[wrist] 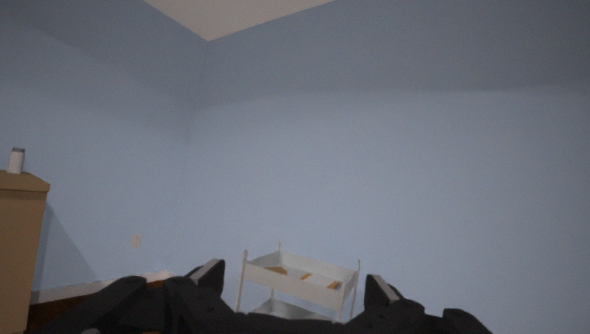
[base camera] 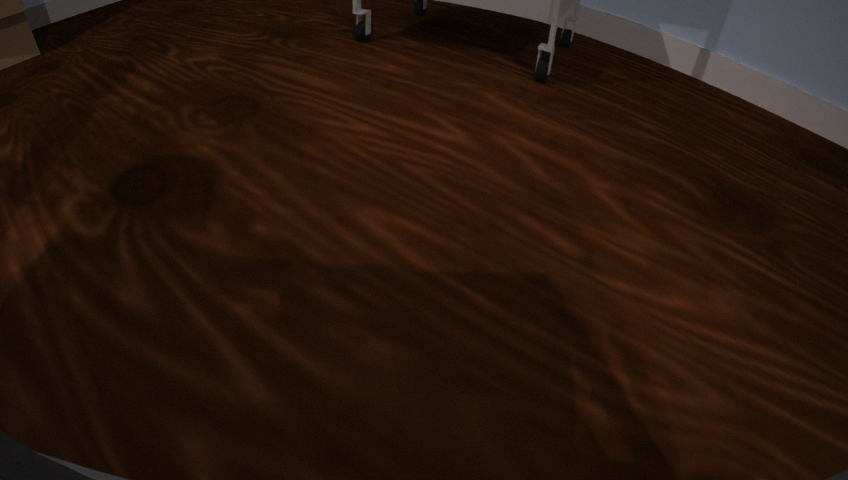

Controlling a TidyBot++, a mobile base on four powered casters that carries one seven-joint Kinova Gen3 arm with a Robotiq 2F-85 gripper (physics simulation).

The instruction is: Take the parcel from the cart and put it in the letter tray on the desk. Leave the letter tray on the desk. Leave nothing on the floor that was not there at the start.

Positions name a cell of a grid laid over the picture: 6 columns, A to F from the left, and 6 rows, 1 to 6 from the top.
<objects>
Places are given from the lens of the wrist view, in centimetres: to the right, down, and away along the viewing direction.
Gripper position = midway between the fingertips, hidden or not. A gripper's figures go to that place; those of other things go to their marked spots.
my gripper (wrist: C6): 0, 7, 15
grey cart (wrist: D5): 1, 53, 134
</objects>
